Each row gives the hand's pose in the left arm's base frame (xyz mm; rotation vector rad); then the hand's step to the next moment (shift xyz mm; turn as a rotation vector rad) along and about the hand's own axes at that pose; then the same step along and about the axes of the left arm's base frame.
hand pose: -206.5 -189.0 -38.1 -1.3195 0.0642 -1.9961
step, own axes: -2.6 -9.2 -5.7 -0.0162 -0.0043 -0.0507
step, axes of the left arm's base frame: -9.1 6.4 -0.9 -0.0403 -0.0043 -0.0348
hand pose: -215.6 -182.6 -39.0 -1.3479 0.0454 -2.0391
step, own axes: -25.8 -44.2 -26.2 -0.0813 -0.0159 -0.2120
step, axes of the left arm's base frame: -38.5 39.6 -15.9 -0.1643 -0.0120 -0.1570
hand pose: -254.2 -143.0 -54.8 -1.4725 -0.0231 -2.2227
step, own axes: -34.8 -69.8 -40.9 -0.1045 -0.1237 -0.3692
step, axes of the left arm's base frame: -51.8 64.1 -31.0 -0.3352 0.0506 -0.2181
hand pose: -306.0 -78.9 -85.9 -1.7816 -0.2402 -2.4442
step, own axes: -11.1 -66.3 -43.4 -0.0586 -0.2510 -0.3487
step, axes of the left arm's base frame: -49.0 56.8 -27.8 -0.3530 0.1797 -0.1765
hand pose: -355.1 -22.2 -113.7 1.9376 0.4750 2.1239
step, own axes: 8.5 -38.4 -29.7 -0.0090 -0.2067 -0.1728
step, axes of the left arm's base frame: -32.3 36.1 -9.2 -0.1810 0.1725 -0.1007
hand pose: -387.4 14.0 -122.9 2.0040 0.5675 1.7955
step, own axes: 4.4 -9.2 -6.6 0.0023 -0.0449 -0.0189
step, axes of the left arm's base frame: -6.5 10.2 -0.6 -0.0204 0.0394 -0.0202
